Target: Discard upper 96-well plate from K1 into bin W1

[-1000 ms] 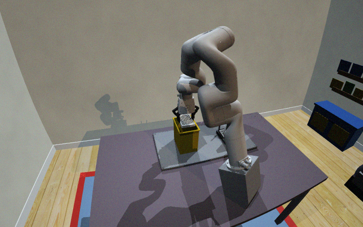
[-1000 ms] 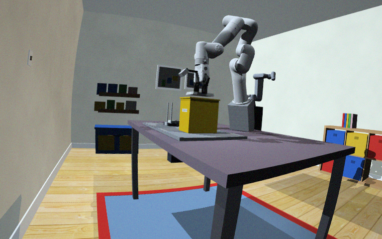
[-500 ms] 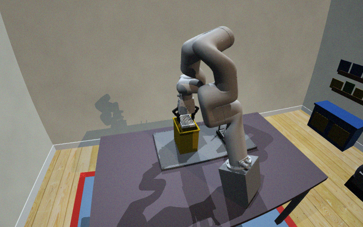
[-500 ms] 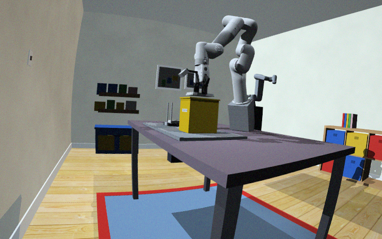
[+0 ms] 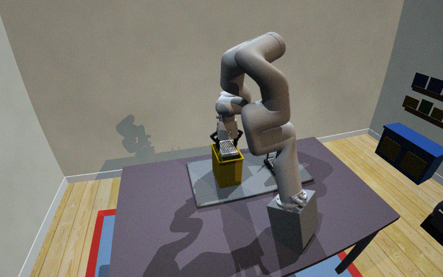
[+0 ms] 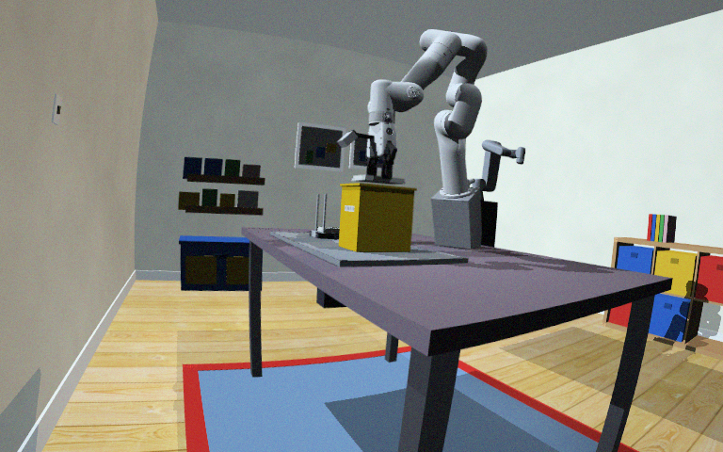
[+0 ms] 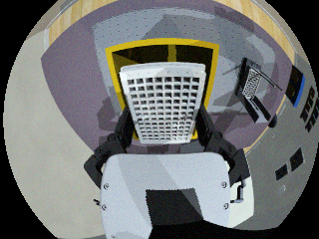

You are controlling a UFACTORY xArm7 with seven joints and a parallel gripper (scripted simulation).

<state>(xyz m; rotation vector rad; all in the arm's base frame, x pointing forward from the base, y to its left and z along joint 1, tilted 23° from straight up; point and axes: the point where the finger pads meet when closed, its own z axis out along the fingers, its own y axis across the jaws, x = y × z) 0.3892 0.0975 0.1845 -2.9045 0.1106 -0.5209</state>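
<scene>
Now: the yellow plastics bin W1 120 mm below my hand.
</scene>
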